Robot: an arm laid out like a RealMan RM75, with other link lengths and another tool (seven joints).
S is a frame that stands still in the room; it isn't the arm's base.
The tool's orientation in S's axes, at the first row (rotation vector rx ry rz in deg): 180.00, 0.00, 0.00
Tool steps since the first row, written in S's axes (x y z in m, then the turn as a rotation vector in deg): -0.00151, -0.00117, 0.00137, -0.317, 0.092, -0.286; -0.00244, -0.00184, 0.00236, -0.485, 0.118, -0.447; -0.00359, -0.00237, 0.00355, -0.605, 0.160, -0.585; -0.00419, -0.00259, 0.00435, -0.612, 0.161, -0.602; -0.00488, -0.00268, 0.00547, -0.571, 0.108, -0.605; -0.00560, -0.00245, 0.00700, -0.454, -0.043, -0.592; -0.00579, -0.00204, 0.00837, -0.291, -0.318, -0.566; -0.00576, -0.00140, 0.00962, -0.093, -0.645, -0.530; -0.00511, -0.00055, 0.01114, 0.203, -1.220, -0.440; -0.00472, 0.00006, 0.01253, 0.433, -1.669, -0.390; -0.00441, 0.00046, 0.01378, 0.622, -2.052, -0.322; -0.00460, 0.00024, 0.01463, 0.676, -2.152, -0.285; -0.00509, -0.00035, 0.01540, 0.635, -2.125, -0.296
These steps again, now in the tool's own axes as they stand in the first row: -0.00151, 0.00117, -0.00137, -0.317, -0.092, 0.286; -0.00244, 0.00184, -0.00236, -0.485, -0.118, 0.447; -0.00359, 0.00237, -0.00355, -0.605, -0.160, 0.585; -0.00419, 0.00259, -0.00435, -0.612, -0.161, 0.602; -0.00488, 0.00268, -0.00547, -0.571, -0.108, 0.605; -0.00560, 0.00245, -0.00700, -0.454, 0.043, 0.592; -0.00579, 0.00204, -0.00837, -0.291, 0.318, 0.566; -0.00576, 0.00140, -0.00962, -0.093, 0.645, 0.530; -0.00511, 0.00055, -0.01114, 0.203, 1.220, 0.440; -0.00472, -0.00006, -0.01253, 0.433, 1.669, 0.390; -0.00441, -0.00046, -0.01378, 0.622, 2.052, 0.322; -0.00460, -0.00024, -0.01463, 0.676, 2.152, 0.285; -0.00509, 0.00035, -0.01540, 0.635, 2.125, 0.296
